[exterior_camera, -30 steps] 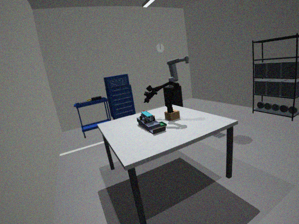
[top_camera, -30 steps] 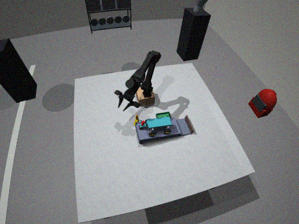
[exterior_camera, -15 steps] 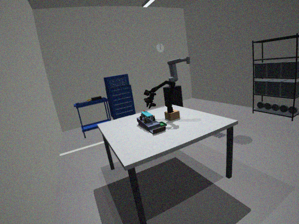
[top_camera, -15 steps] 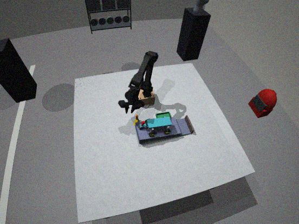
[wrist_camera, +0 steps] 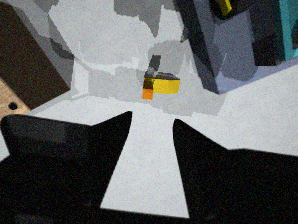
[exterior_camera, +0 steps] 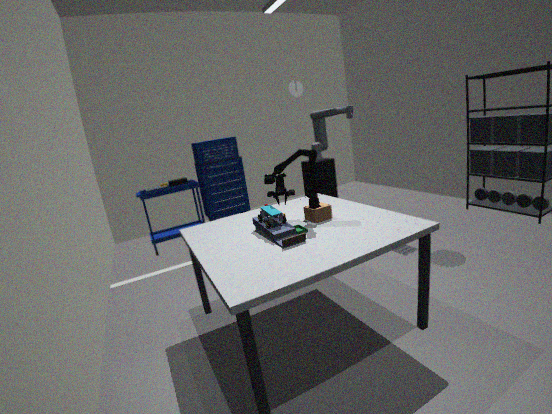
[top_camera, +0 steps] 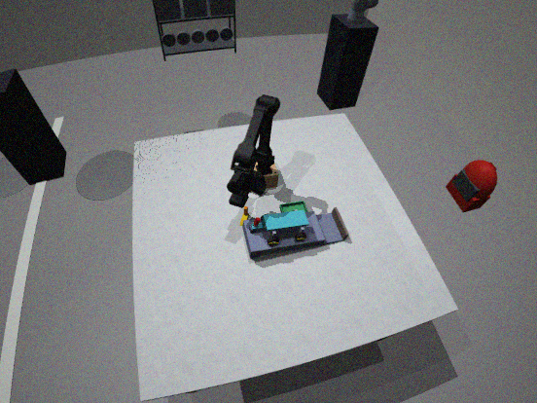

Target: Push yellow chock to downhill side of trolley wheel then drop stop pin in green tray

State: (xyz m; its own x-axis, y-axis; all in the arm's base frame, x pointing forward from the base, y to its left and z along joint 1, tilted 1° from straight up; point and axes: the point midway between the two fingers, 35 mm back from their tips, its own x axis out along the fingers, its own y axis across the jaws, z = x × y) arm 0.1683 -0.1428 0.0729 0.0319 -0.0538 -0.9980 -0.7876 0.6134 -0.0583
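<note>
The yellow chock is 20 mm ahead of my gripper tip, 10 mm to the right of it and 110 mm below it. From my gripper tip the other things lie so: red-headed stop pin: 130 mm ahead, 10 mm to the left; then teal trolley: 160 mm ahead, 120 mm to the left, 20 mm below; then grey ramp: 160 mm ahead, 130 mm to the left, 80 mm below.
</note>
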